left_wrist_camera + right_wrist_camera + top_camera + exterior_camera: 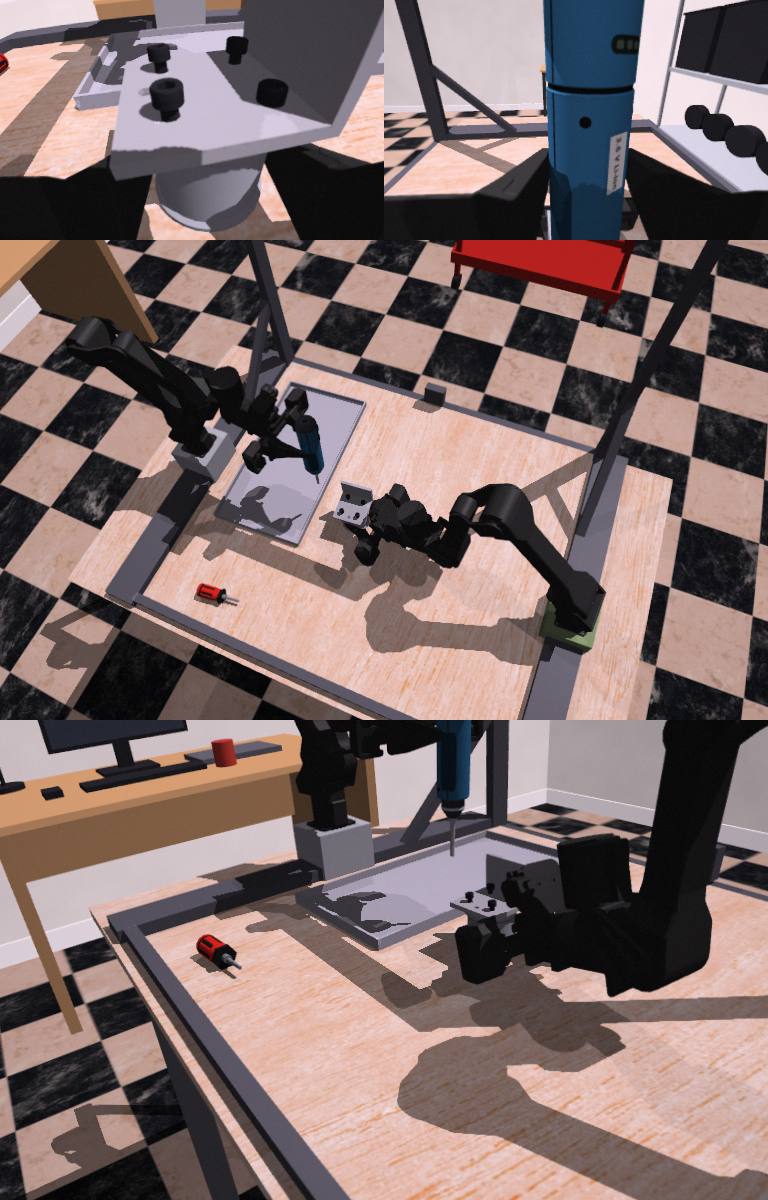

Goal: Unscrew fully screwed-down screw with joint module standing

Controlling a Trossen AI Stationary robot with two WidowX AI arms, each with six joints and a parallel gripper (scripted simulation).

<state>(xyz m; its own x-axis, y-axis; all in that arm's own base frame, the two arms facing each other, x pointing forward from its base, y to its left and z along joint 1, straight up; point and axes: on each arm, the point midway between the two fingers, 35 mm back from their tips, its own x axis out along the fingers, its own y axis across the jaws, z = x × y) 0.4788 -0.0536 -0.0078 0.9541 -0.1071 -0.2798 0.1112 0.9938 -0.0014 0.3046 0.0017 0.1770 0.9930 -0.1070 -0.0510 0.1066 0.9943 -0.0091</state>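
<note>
My left hand is 3 cm to the left of the joint module and 1 cm above it. Round my left hand: screw (3 cm above, 2 cm behind, 1 cm to the right); grey bracket (3 cm to the right, 3 cm above); bit (11 cm to the right, 8 cm above, 1 cm behind).
</note>
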